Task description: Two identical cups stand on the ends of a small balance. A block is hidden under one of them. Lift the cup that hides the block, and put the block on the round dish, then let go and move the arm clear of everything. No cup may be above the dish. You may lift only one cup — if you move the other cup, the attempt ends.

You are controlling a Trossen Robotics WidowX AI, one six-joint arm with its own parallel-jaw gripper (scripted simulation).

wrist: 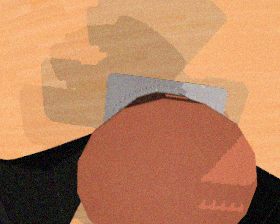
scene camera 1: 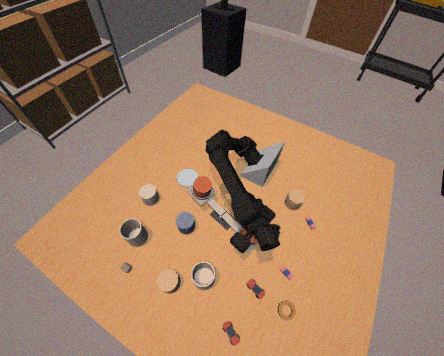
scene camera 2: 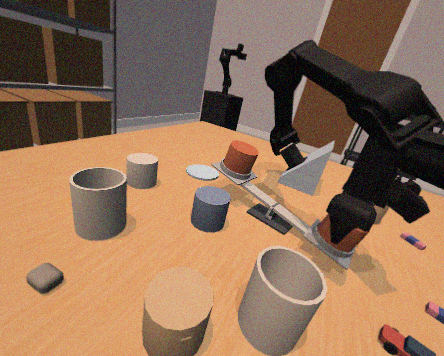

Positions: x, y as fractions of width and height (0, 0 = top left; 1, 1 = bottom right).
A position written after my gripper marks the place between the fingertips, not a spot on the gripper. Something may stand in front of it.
In view: my gripper (scene camera 2: 0.76, 0.66), a small grey pebble (scene camera 2: 0.10, 0.78) and a small balance (scene camera 2: 0.70, 0.66).
The small balance shows as well in the wrist view (wrist: 0.43, 0.40). My gripper is seen too in the wrist view (wrist: 0.58, 0.65). The wrist view does not show the small grey pebble: it is out of frame.
